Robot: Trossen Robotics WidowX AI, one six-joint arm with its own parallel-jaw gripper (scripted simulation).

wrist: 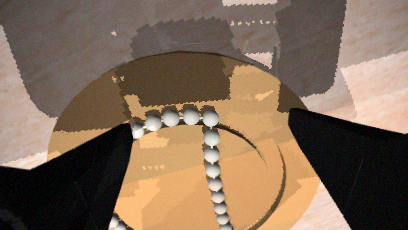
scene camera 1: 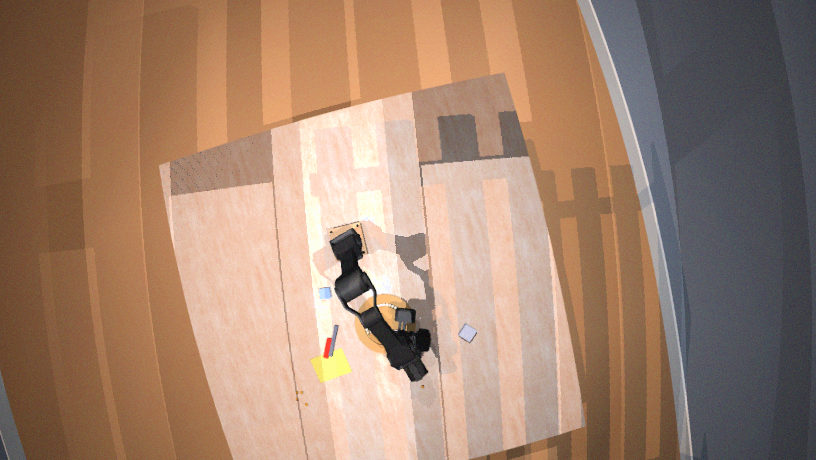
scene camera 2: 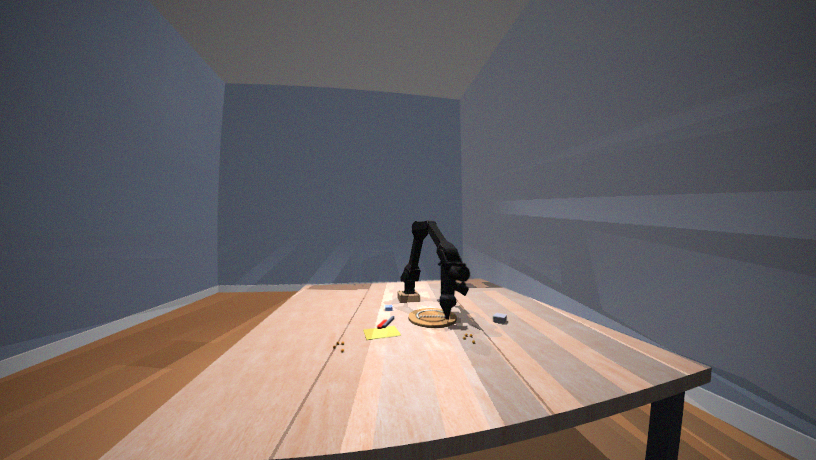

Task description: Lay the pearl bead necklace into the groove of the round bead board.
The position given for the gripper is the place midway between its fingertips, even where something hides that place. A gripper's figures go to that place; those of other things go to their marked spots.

Scene:
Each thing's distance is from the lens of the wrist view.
gripper [wrist: 211, 123]: 12 cm
round bead board [wrist: 166, 175]: 15 cm

